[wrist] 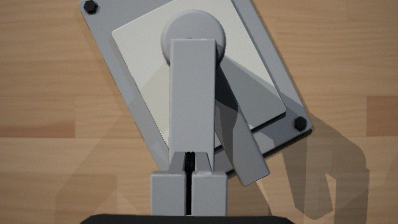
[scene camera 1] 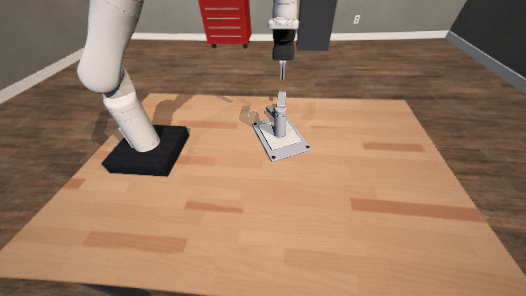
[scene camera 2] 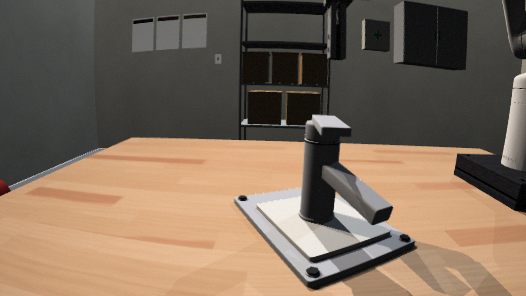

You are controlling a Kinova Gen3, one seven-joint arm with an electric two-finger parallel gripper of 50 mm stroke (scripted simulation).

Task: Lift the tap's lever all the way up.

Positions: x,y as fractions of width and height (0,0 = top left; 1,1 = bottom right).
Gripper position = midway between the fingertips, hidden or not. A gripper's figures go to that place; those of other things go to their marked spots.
Scene:
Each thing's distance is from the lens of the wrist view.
gripper (wrist: 0.48,0.77): 19 cm
flat lever (wrist: 0.48,0.27): 25 cm

